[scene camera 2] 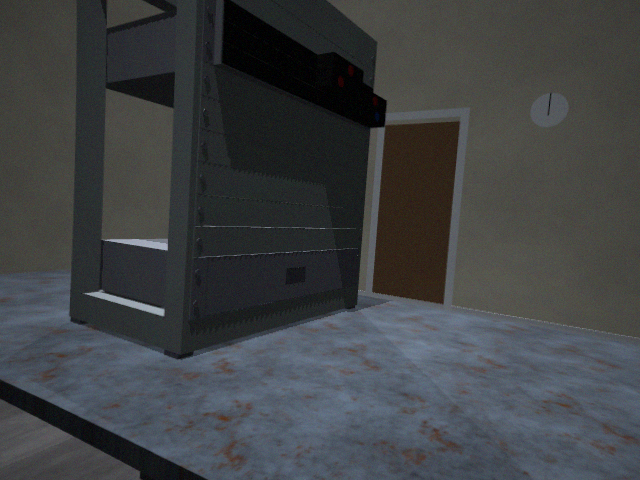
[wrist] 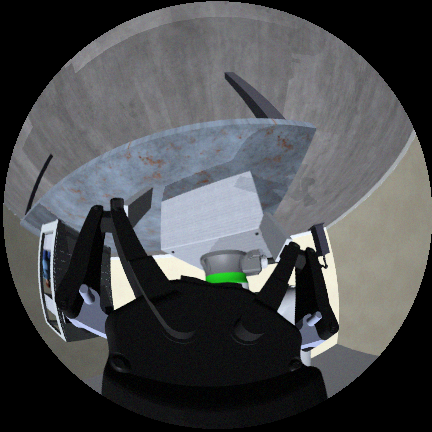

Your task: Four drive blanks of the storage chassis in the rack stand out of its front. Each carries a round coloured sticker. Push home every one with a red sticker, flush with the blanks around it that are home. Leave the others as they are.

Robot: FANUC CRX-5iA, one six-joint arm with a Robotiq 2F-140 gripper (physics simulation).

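Note:
The rack (scene camera 2: 181, 206) stands on the table, and part of it shows at the left of the wrist view (wrist: 65, 270). The black storage chassis (scene camera 2: 268, 56) is high in its front. Two adjoining blanks with red stickers (scene camera 2: 340, 81) (scene camera 2: 350, 70) stand out of the chassis front. Farther right, a blank with a red sticker (scene camera 2: 375, 100) and, below it, one with a blue sticker (scene camera 2: 377, 116) also stand out. My gripper (wrist: 207, 208) is open and empty, away from the chassis. It does not show in the scene view. The chassis stickers cannot be made out in the wrist view.
A pale grey block (wrist: 210, 210) stands on the mottled blue table (scene camera 2: 413, 387) (wrist: 115, 170), beyond my fingers, beside a round grey arm part with a green ring (wrist: 227, 277). A brown door (scene camera 2: 416, 206) and a clock (scene camera 2: 549, 110) are behind the rack.

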